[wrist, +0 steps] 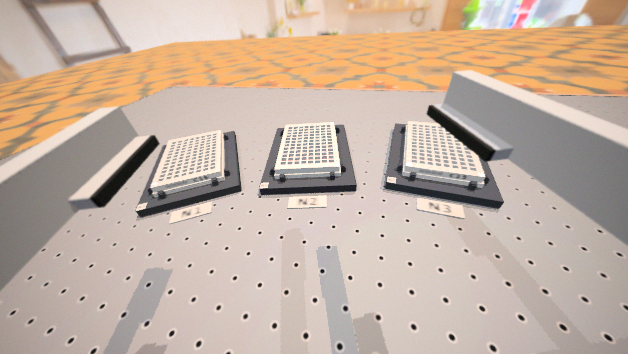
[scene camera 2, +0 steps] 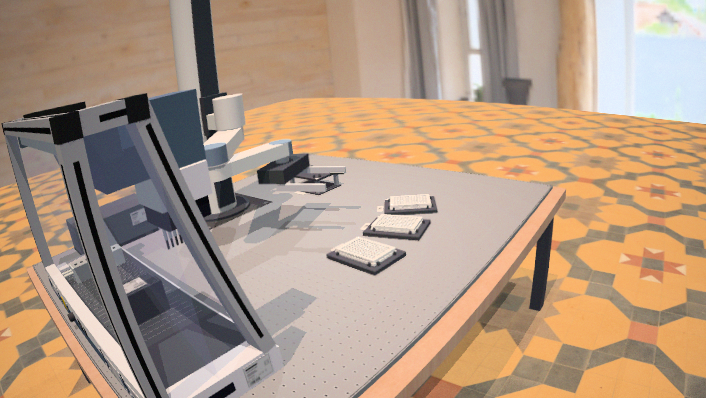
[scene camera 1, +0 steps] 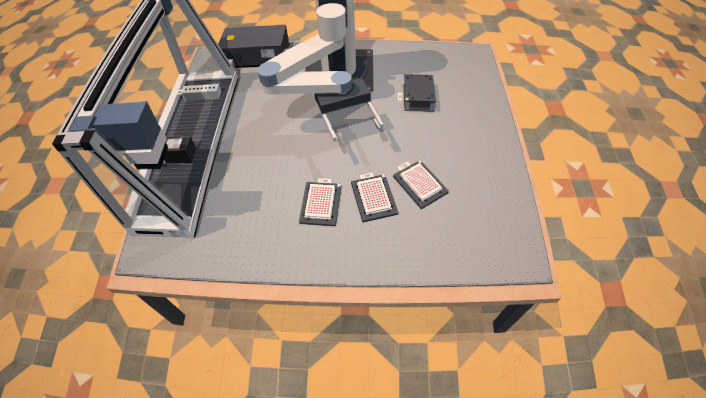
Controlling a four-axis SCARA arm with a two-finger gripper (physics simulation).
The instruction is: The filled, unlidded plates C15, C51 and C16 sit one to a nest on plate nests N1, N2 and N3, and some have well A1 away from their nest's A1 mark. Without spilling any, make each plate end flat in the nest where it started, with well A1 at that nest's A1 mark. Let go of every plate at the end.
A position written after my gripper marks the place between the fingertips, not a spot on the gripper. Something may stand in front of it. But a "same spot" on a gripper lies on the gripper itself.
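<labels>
My gripper is there in the wrist view [293,108], and both scene camera 1 and scene camera 2 show it too. A single spot on my gripper appears at [scene camera 2: 279,187] and at [scene camera 1: 321,113]; these are the same spot.
</labels>
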